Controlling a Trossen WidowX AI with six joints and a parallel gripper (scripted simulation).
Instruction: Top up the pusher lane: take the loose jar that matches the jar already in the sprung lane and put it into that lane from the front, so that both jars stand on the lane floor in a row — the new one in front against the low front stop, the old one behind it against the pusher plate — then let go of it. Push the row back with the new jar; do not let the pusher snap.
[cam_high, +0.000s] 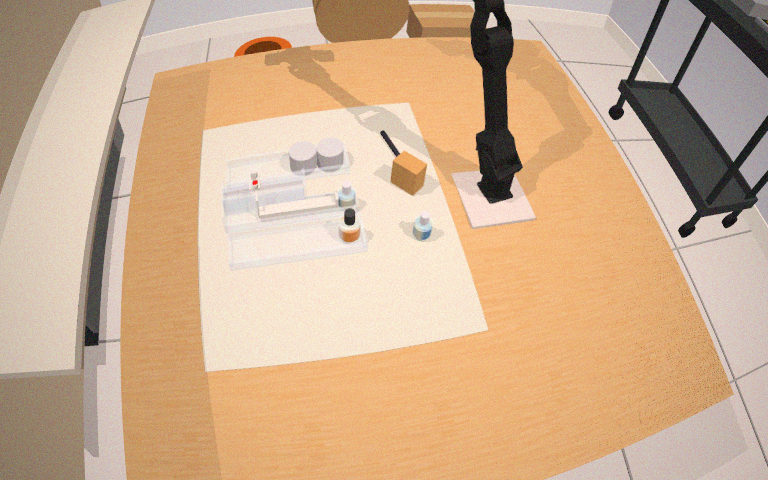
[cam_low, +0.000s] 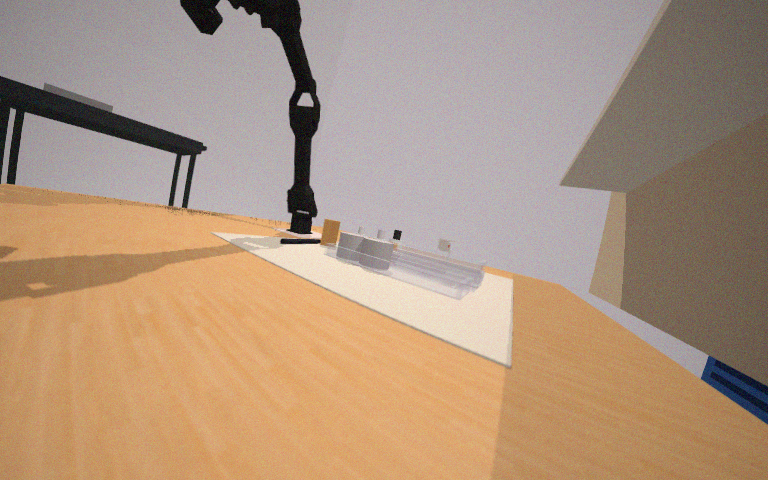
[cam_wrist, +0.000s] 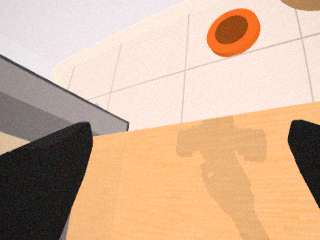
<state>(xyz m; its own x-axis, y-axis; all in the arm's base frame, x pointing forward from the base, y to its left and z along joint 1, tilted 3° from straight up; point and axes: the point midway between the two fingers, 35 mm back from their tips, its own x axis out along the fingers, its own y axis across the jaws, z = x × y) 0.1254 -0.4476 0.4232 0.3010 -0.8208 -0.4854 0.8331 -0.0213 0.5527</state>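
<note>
Now: gripper tip 42 cm to the right of the cardboard box, 35 cm above it and 4 cm short of it. The rest, counted from my gripper tip: red mark (36 cm to the left, 36 cm ahead, 31 cm below); black stick (38 cm below, 32 cm to the left, 3 cm ahead).
</note>
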